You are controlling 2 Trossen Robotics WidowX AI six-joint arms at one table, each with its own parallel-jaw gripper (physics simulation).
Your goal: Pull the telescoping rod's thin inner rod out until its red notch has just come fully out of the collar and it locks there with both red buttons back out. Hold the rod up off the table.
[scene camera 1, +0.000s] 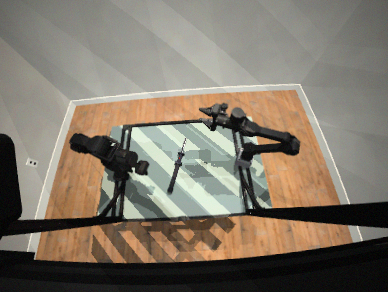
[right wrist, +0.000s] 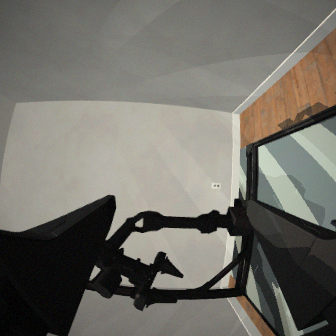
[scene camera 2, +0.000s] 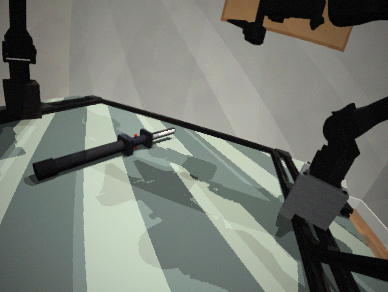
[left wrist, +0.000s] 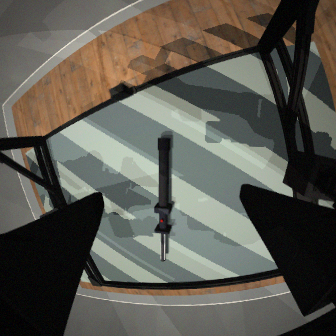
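Observation:
The telescoping rod (scene camera 1: 175, 176) (scene camera 2: 90, 156) (left wrist: 164, 175) lies on the table, its thick black tube at one end. The thin silvery inner rod (scene camera 1: 184, 144) (scene camera 2: 165, 133) (left wrist: 163, 247) sticks a short way out past the two-flanged collar. A red button (scene camera 2: 136, 135) (left wrist: 162, 220) shows at the collar, and another red spot shows on its underside in scene camera 2. I cannot make out a red notch. My left gripper (left wrist: 173, 195) is open and empty, high above the rod. My right gripper (scene camera 1: 201, 115) (right wrist: 183, 204) is open and empty, up near the far rail, away from the rod.
A black rail (scene camera 1: 162, 123) (scene camera 2: 190, 125) (left wrist: 200, 67) frames the striped, shadowed table top (scene camera 1: 220, 195) (scene camera 2: 120, 250). The right arm's grey base (scene camera 2: 315, 200) stands at the right side rail. My left arm (right wrist: 175, 222) shows between the fingers in the right wrist view.

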